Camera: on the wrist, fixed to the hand. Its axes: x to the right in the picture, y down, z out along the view.
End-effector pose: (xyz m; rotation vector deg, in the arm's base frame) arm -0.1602 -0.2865 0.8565 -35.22 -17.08 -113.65
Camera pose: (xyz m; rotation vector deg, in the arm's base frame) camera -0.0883 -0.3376 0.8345 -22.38 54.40 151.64
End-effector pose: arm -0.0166 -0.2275 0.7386 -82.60 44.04 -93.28
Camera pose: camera -0.0215 -0.2717 0.6594 70.92 39.92 146.86
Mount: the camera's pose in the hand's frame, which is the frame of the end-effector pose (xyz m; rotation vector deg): -0.0002 0.0885 -0.0207 23.99 20.81 -87.73
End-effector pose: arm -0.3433 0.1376 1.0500 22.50 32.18 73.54
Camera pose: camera -0.4250 0.1586 1.0838 -0.95 64.20 -15.37
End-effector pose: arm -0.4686 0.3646 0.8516 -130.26 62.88 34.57
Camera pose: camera -0.5369 0.3052 0.8432 -120.56 -30.26 -34.83
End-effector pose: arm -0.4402 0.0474 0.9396 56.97 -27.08 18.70
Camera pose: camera -0.4772 0.1103 0.9938 79.72 43.71 -45.93
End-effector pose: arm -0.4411 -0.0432 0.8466 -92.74 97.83 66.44
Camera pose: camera -0.5230 -0.0673 0.8777 -120.48 20.37 -13.49
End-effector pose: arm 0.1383 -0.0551 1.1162 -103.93 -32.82 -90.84
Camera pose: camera 0.1856 -0.1311 1.1005 29.52 121.16 125.84
